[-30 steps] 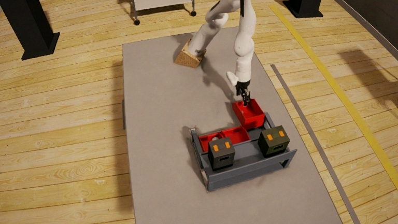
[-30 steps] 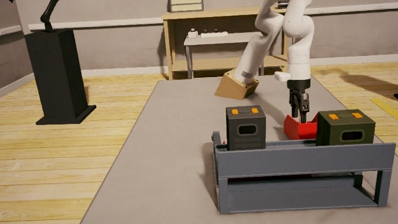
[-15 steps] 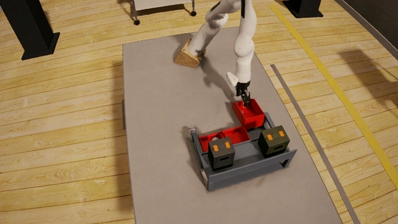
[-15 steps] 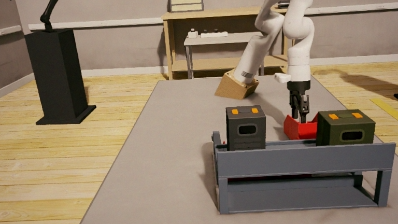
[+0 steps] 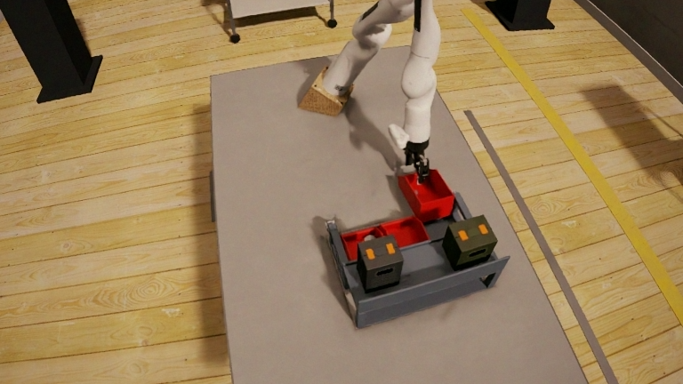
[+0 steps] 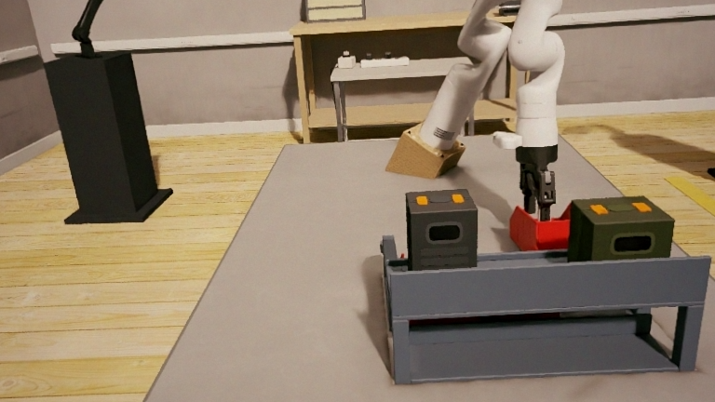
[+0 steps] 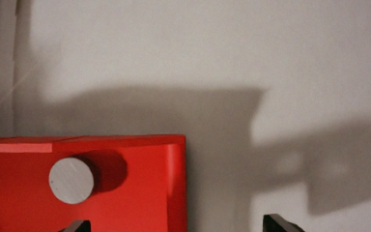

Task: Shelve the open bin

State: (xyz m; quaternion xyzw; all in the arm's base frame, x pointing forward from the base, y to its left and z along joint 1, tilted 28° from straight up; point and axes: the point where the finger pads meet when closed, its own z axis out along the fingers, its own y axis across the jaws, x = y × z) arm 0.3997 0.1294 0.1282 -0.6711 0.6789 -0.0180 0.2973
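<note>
Right now the grey round part is 6 cm ahead of my hand, 2 cm to the right of it and 2 cm below it. From my hand the other things lie so: dark grey box 34 cm ahead, 20 cm to the right, 12 cm above; then green box 33 cm ahead, 3 cm to the left, 11 cm above; then grey shelf 27 cm ahead, 9 cm to the right, 3 cm above.
</note>
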